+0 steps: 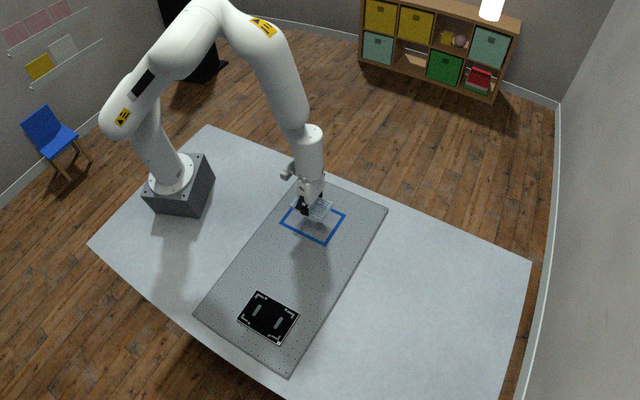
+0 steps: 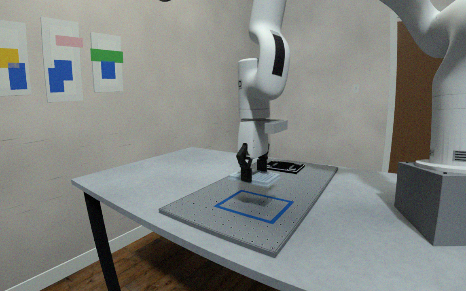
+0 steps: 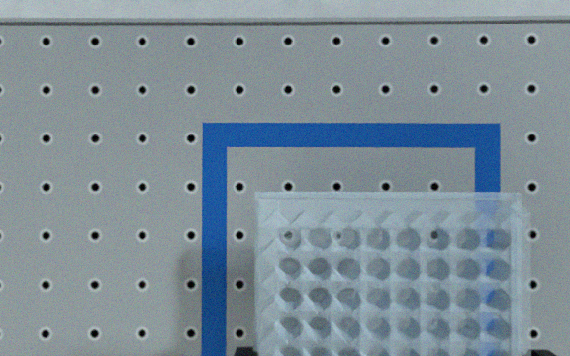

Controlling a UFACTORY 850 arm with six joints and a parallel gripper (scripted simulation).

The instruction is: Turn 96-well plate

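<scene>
Now: hand 1 cm above the 96-well plate. Round my hand: black plate nest N1: 2 cm ahead, 39 cm to the right, 9 cm below.
</scene>
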